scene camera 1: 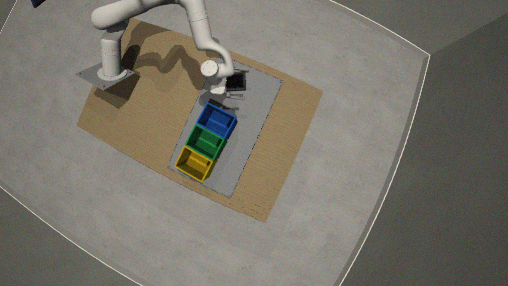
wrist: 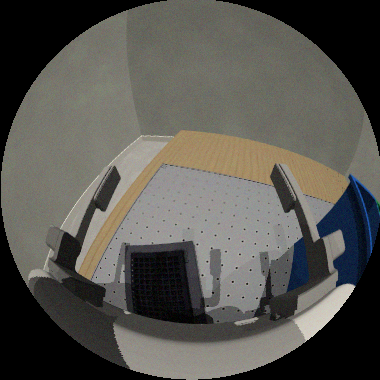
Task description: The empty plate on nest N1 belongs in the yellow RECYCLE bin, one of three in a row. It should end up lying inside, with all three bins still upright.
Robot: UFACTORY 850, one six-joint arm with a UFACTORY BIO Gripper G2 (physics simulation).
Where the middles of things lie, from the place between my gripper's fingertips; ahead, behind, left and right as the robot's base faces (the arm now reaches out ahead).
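Positions relative to my hand: dark plate [wrist: 159, 289], 13 cm below, 11 cm behind, 1 cm to the left; dark grey nest [wrist: 196, 301], 14 cm below, 11 cm behind, 1 cm to the left; blue bin [scene camera 1: 212, 118], 26 cm to the right, 6 cm below, 4 cm behind; green bin [scene camera 1: 206, 143], 39 cm to the right, 6 cm below, 4 cm behind.
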